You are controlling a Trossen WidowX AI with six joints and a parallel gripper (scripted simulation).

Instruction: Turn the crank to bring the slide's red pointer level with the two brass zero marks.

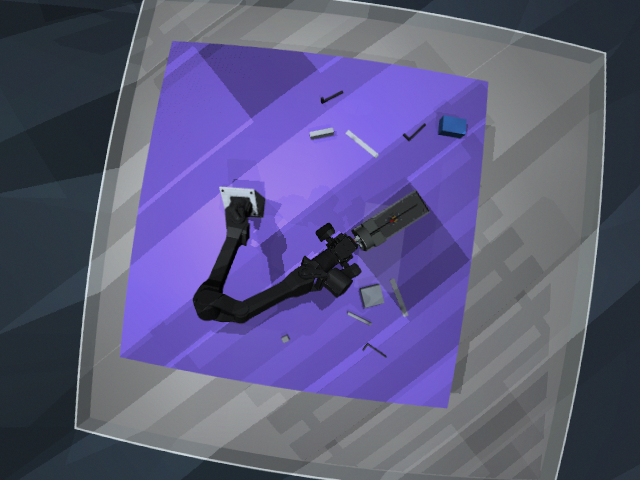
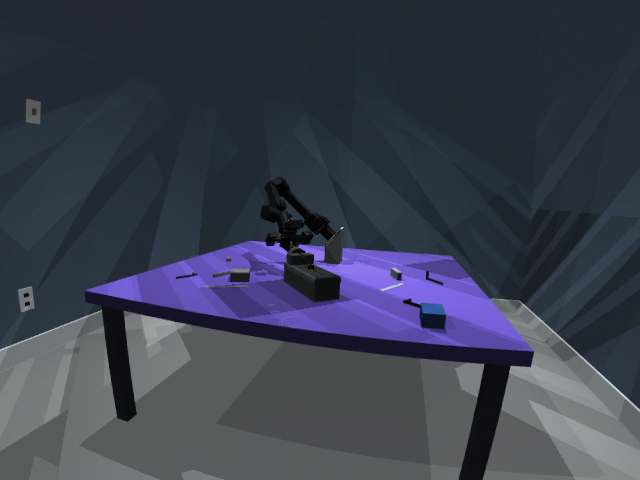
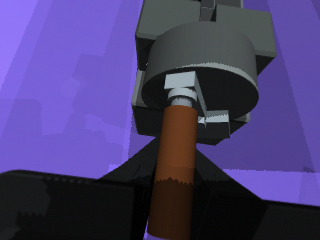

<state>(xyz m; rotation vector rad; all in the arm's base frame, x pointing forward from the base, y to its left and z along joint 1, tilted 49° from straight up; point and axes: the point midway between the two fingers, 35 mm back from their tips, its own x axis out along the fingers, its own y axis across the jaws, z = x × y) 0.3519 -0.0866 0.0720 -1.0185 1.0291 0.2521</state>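
The red pointer lies 130 mm ahead of my gripper tip and 80 mm to the left of it. Also, from my gripper tip: dark L-shaped key (110 mm ahead, 390 mm to the right, 80 mm below); then brown crank handle (10 mm behind, 10 mm to the right, 30 mm above); then grey block (100 mm ahead, 190 mm to the right, 70 mm below).
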